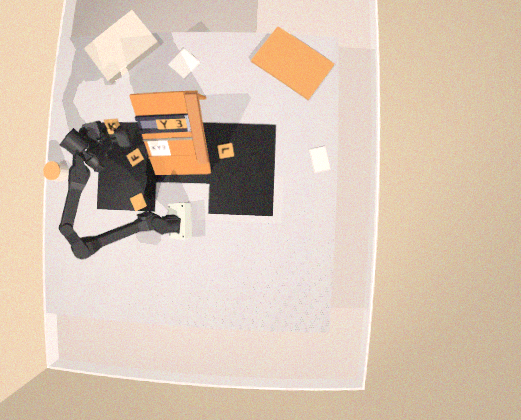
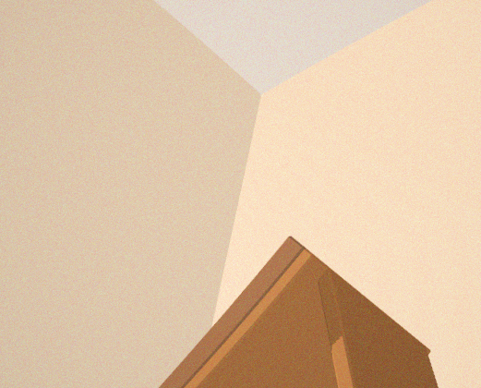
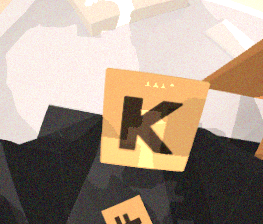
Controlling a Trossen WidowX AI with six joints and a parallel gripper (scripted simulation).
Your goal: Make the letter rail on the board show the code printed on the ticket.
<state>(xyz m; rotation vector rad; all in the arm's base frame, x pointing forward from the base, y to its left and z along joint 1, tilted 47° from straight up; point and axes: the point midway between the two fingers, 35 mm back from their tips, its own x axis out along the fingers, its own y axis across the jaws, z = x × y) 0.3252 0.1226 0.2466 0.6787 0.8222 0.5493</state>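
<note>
The k tile lies right at my gripper tip. Also, from my gripper tip: f tile (180 mm below, 80 mm behind, 20 mm to the right); black mat (240 mm to the right, 180 mm below, 120 mm behind); white ticket (160 mm to the right, 80 mm below, 40 mm behind).
</note>
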